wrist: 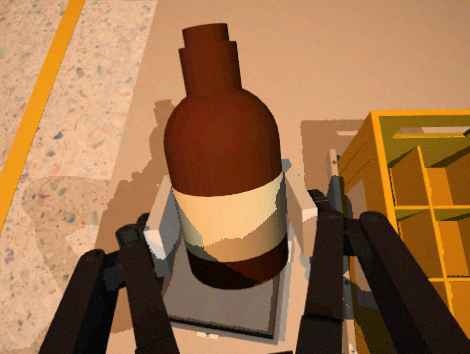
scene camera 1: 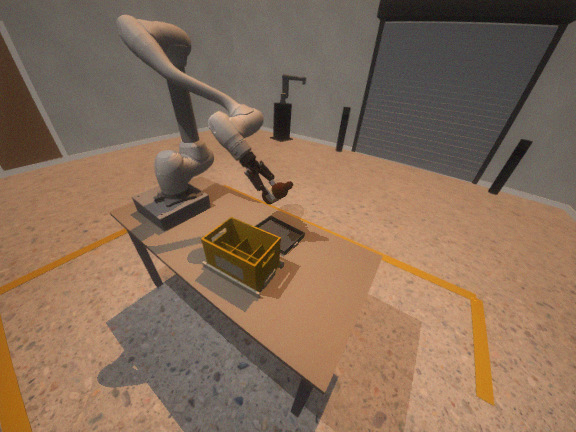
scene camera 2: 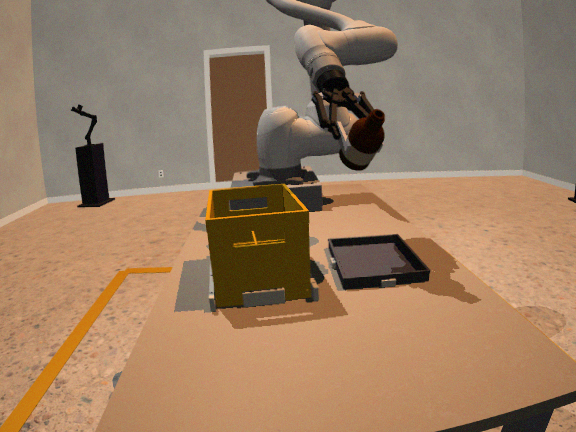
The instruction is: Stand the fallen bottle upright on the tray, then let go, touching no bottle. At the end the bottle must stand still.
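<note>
The brown bottle with a cream label is in the air, tilted, its neck higher than its base. My gripper is shut on it, with one pad on each side of the label. The dark, low-walled tray lies flat on the table, well below the bottle and apart from it. No bottle shows on the tray. In the wrist view the bottle and fingers hide part of the tray.
A yellow crate with dividers stands beside the tray, between low rails. The arm's grey base is at the far end of the table.
</note>
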